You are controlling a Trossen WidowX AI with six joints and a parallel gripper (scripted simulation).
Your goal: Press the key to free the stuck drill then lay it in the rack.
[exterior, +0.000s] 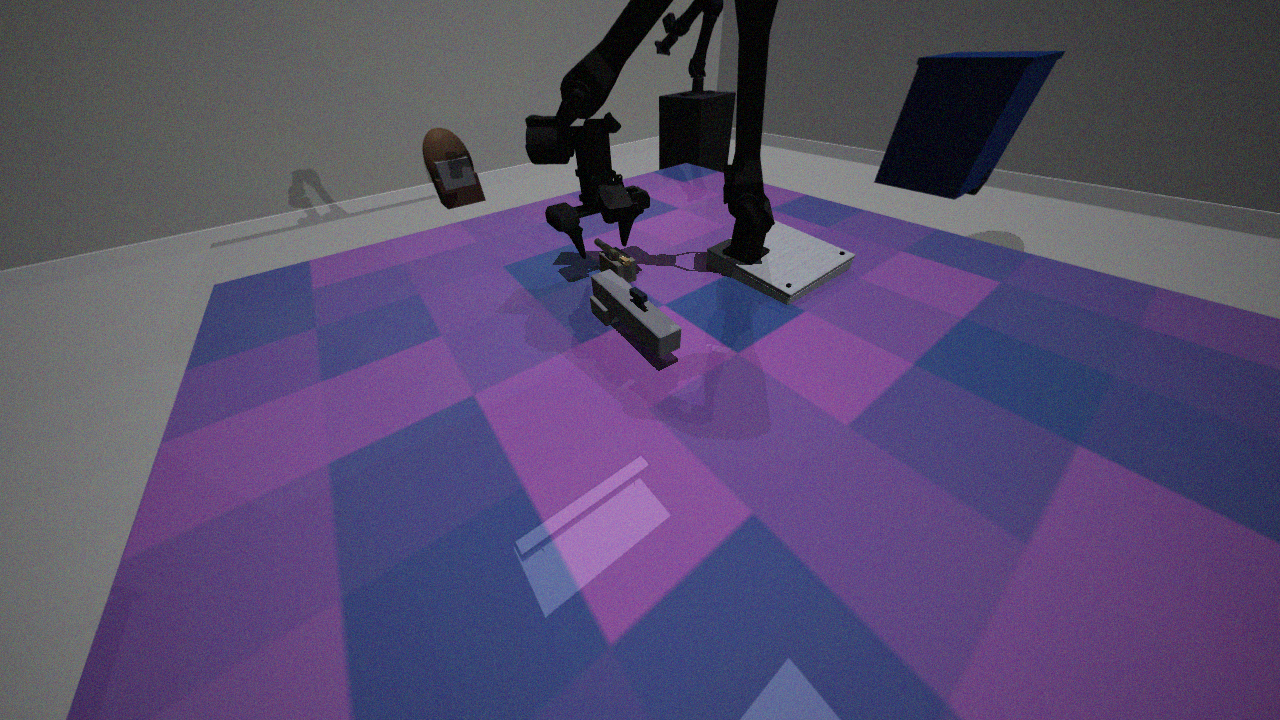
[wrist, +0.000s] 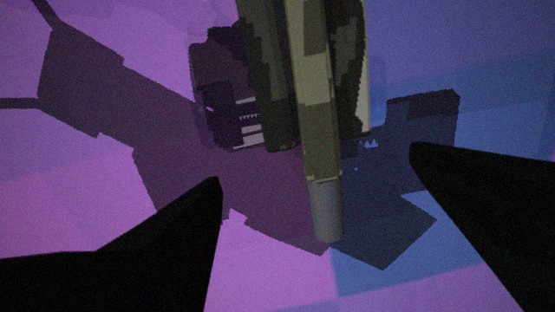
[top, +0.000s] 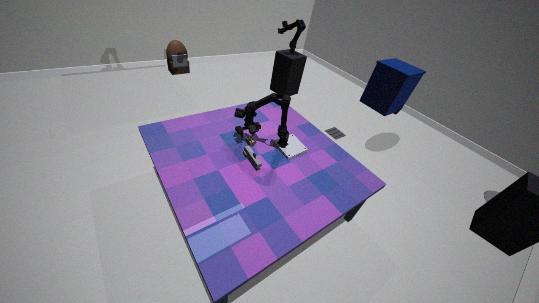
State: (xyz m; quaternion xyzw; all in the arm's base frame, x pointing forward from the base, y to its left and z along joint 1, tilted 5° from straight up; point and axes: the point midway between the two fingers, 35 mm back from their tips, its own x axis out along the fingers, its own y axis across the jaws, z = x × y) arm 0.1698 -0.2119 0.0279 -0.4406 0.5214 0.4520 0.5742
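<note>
Right now the drill is 10 mm ahead of my gripper tip, 40 mm to the left of it and 10 mm above it. Also, from my gripper tip: dark key 120 mm ahead, 220 mm to the left, 20 mm above; grey block 120 mm ahead, 200 mm to the left, 10 mm above; grey rack 10 mm ahead, 50 mm to the left, 10 mm below.
</note>
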